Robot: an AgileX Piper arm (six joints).
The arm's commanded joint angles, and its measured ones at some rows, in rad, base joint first. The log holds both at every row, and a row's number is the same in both.
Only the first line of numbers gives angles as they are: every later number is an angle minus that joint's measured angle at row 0.
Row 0, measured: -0.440, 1.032, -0.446, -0.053, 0.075, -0.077
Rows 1 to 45, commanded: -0.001, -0.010, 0.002, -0.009, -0.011, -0.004; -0.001, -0.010, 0.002, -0.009, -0.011, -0.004; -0.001, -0.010, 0.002, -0.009, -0.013, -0.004; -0.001, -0.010, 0.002, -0.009, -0.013, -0.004; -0.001, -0.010, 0.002, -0.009, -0.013, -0.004; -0.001, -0.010, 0.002, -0.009, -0.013, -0.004; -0.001, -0.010, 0.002, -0.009, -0.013, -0.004; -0.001, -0.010, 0.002, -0.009, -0.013, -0.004; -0.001, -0.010, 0.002, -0.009, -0.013, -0.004; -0.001, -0.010, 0.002, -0.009, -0.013, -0.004; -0.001, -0.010, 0.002, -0.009, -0.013, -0.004; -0.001, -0.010, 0.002, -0.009, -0.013, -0.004; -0.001, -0.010, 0.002, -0.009, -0.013, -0.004; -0.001, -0.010, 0.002, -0.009, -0.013, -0.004; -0.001, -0.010, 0.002, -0.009, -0.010, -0.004; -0.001, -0.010, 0.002, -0.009, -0.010, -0.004; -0.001, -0.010, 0.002, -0.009, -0.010, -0.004; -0.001, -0.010, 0.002, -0.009, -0.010, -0.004; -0.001, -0.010, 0.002, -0.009, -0.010, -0.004; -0.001, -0.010, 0.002, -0.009, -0.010, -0.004; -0.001, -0.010, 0.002, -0.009, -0.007, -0.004; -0.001, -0.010, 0.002, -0.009, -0.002, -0.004; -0.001, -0.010, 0.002, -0.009, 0.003, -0.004; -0.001, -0.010, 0.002, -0.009, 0.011, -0.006; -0.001, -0.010, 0.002, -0.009, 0.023, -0.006; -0.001, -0.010, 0.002, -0.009, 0.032, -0.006; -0.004, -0.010, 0.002, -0.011, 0.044, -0.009; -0.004, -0.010, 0.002, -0.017, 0.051, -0.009; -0.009, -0.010, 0.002, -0.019, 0.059, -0.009; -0.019, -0.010, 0.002, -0.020, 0.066, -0.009; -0.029, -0.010, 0.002, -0.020, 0.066, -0.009; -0.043, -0.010, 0.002, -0.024, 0.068, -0.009; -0.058, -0.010, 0.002, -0.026, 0.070, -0.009; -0.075, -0.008, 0.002, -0.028, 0.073, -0.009; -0.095, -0.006, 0.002, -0.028, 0.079, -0.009; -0.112, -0.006, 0.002, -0.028, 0.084, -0.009; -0.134, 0.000, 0.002, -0.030, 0.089, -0.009; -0.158, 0.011, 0.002, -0.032, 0.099, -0.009; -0.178, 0.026, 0.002, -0.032, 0.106, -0.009; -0.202, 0.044, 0.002, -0.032, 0.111, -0.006; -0.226, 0.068, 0.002, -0.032, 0.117, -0.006; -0.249, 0.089, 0.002, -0.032, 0.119, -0.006; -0.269, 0.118, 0.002, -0.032, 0.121, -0.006; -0.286, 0.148, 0.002, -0.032, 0.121, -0.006; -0.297, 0.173, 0.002, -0.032, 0.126, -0.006
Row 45, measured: -0.240, 0.089, 0.000, -0.021, 0.114, -0.002
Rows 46 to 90, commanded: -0.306, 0.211, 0.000, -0.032, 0.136, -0.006; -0.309, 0.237, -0.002, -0.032, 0.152, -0.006; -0.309, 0.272, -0.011, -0.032, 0.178, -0.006; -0.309, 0.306, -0.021, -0.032, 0.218, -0.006; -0.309, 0.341, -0.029, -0.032, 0.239, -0.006; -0.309, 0.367, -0.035, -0.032, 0.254, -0.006; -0.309, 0.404, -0.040, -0.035, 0.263, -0.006; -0.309, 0.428, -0.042, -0.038, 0.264, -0.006; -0.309, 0.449, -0.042, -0.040, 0.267, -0.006; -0.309, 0.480, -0.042, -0.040, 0.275, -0.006; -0.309, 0.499, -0.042, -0.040, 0.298, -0.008; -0.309, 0.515, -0.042, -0.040, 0.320, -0.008; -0.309, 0.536, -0.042, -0.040, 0.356, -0.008; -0.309, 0.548, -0.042, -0.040, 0.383, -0.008; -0.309, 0.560, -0.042, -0.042, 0.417, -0.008; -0.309, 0.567, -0.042, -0.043, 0.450, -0.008; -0.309, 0.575, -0.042, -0.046, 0.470, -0.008; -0.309, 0.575, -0.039, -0.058, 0.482, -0.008; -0.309, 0.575, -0.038, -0.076, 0.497, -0.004; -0.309, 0.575, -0.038, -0.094, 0.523, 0.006; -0.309, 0.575, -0.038, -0.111, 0.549, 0.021; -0.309, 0.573, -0.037, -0.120, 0.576, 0.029; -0.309, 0.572, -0.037, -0.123, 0.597, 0.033; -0.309, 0.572, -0.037, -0.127, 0.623, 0.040; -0.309, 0.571, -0.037, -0.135, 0.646, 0.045; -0.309, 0.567, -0.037, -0.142, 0.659, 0.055; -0.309, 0.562, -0.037, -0.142, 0.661, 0.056; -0.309, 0.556, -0.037, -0.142, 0.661, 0.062; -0.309, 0.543, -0.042, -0.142, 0.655, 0.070; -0.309, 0.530, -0.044, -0.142, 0.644, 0.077; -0.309, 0.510, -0.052, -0.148, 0.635, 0.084; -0.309, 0.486, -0.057, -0.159, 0.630, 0.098; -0.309, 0.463, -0.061, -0.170, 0.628, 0.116; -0.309, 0.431, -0.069, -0.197, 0.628, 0.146; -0.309, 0.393, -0.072, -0.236, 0.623, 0.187; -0.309, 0.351, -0.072, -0.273, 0.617, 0.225; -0.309, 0.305, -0.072, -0.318, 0.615, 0.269; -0.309, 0.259, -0.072, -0.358, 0.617, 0.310; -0.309, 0.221, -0.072, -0.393, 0.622, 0.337; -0.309, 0.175, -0.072, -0.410, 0.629, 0.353; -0.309, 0.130, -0.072, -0.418, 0.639, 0.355; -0.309, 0.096, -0.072, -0.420, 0.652, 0.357; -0.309, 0.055, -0.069, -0.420, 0.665, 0.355; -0.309, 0.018, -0.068, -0.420, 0.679, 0.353; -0.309, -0.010, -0.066, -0.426, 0.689, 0.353
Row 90, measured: -0.303, 0.107, -0.069, -0.399, 0.641, 0.338
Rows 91 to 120, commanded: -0.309, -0.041, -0.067, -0.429, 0.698, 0.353; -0.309, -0.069, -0.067, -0.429, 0.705, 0.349; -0.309, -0.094, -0.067, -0.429, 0.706, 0.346; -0.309, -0.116, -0.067, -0.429, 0.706, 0.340; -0.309, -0.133, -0.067, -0.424, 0.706, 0.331; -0.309, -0.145, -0.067, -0.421, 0.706, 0.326; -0.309, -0.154, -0.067, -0.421, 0.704, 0.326; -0.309, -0.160, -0.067, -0.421, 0.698, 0.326; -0.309, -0.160, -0.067, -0.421, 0.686, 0.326; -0.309, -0.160, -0.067, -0.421, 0.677, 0.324; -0.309, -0.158, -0.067, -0.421, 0.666, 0.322; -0.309, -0.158, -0.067, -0.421, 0.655, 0.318; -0.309, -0.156, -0.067, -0.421, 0.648, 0.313; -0.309, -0.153, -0.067, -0.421, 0.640, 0.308; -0.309, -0.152, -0.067, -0.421, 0.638, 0.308; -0.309, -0.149, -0.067, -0.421, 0.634, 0.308; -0.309, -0.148, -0.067, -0.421, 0.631, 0.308; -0.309, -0.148, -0.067, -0.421, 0.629, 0.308; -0.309, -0.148, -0.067, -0.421, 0.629, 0.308; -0.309, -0.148, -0.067, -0.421, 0.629, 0.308; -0.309, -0.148, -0.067, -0.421, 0.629, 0.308; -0.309, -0.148, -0.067, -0.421, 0.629, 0.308; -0.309, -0.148, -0.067, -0.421, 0.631, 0.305; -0.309, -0.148, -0.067, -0.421, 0.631, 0.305; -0.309, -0.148, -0.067, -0.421, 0.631, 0.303; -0.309, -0.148, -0.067, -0.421, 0.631, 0.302; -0.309, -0.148, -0.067, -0.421, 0.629, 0.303; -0.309, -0.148, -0.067, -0.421, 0.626, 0.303; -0.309, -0.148, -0.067, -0.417, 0.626, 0.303; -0.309, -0.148, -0.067, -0.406, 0.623, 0.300
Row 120, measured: -0.303, -0.148, -0.069, -0.421, 0.645, 0.309
